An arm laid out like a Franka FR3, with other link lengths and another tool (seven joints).
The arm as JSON. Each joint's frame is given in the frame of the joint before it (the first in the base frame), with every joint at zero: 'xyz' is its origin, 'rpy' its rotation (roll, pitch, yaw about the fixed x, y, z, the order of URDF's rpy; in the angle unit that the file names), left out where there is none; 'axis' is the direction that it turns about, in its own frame. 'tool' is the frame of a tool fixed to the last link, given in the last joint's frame.
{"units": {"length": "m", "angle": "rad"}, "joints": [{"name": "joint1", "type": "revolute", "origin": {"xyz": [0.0, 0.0, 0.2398]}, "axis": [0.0, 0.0, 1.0]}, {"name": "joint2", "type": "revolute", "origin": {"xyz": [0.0, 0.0, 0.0]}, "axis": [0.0, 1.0, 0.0]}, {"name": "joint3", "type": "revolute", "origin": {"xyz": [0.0, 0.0, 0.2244]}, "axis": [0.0, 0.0, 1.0]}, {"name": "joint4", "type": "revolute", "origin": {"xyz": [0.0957, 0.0, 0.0]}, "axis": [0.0, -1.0, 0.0]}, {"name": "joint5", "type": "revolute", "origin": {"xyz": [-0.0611, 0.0, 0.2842]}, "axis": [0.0, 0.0, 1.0]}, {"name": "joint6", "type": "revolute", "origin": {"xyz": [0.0, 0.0, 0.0]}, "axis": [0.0, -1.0, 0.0]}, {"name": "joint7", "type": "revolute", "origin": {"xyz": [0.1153, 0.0, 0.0]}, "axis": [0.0, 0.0, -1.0]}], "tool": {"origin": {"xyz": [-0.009, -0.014, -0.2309], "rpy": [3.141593, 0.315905, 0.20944]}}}
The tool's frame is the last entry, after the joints.
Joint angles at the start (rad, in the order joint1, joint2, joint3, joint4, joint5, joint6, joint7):
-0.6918 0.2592 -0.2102 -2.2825 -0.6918 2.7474 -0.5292
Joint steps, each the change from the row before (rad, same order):
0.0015 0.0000 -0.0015 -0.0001 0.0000 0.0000 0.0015
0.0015 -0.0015 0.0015 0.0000 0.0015 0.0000 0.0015
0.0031 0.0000 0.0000 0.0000 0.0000 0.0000 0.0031
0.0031 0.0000 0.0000 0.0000 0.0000 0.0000 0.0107
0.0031 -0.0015 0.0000 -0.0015 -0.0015 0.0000 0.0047
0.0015 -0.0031 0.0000 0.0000 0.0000 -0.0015 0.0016
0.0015 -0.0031 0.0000 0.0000 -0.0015 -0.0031 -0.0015
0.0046 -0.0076 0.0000 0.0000 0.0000 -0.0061 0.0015
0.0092 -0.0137 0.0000 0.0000 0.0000 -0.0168 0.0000
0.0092 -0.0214 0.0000 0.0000 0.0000 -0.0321 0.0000
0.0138 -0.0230 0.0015 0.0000 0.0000 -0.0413 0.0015
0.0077 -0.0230 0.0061 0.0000 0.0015 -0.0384 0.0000
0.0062 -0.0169 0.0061 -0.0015 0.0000 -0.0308 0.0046
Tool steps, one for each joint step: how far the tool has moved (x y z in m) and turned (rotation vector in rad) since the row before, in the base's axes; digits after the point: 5 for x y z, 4 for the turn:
-0.00008 -0.00001 0.00001 -0.0003 -0.0003 -0.0013
0.00147 0.00080 0.00072 -0.0003 -0.0027 0.0003
0.00125 0.00101 0.00000 -0.0002 -0.0013 0.0003
0.00112 0.00105 -0.00001 -0.0005 -0.0043 -0.0067
0.00108 0.00130 0.00020 -0.0005 -0.0014 0.0000
0.00074 0.00012 0.00141 -0.0017 -0.0017 -0.0006
0.00045 0.00014 0.00123 -0.0016 0.0016 0.0028
0.00166 0.00062 0.00318 -0.0033 -0.0012 0.0007
0.00204 0.00150 0.00506 -0.0044 0.0040 0.0023
-0.00041 0.00081 0.00725 -0.0054 0.0112 -0.0042
0.00003 0.00288 0.00704 -0.0040 0.0169 -0.0037
-0.00007 0.00261 0.00731 -0.0033 0.0136 -0.0041
-0.00037 0.00316 0.00454 -0.0015 0.0116 -0.0054

